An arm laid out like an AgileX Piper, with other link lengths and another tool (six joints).
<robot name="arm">
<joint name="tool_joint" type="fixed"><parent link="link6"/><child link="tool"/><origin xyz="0.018 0.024 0.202" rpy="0 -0.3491 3.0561"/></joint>
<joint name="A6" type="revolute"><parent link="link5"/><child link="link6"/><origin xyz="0 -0.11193 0" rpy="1.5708 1.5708 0"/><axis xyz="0 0 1"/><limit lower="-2.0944" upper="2.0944"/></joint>
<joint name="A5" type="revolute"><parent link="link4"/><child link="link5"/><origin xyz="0 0 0" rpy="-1.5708 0 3.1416"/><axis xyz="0 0 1"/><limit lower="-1.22" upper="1.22"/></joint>
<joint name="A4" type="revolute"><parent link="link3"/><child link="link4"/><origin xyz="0.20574 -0.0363 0" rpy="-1.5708 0 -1.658"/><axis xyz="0 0 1"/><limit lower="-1.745" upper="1.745"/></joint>
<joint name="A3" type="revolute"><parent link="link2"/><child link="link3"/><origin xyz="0.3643 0.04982 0" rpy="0 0 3.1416"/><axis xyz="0 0 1"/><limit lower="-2.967" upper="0"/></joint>
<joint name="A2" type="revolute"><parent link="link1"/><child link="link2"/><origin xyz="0 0 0" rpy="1.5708 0 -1.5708"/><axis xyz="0 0 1"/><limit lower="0" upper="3.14"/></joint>
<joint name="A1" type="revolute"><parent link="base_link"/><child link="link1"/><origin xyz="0 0 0.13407" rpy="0 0 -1.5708"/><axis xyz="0 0 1"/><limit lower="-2.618" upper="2.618"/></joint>
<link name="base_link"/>
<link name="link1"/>
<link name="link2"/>
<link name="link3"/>
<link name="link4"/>
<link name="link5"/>
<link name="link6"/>
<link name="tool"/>
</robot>
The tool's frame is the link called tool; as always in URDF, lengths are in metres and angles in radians.
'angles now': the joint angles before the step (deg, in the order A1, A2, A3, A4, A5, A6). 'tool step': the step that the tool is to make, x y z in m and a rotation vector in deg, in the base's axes. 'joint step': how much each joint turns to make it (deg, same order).
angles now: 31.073 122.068 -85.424 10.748 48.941 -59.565
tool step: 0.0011 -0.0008 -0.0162 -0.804 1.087 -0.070
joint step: -0.066 2.220 -0.474 -0.103 -0.407 -0.005
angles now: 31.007 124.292 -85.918 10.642 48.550 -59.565
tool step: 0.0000 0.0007 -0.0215 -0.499 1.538 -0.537
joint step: -0.129 2.850 -0.376 0.569 -0.906 -0.058
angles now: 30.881 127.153 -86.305 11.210 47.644 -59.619
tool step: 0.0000 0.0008 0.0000 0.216 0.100 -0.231
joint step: -0.059 0.036 -0.061 0.292 0.000 0.001
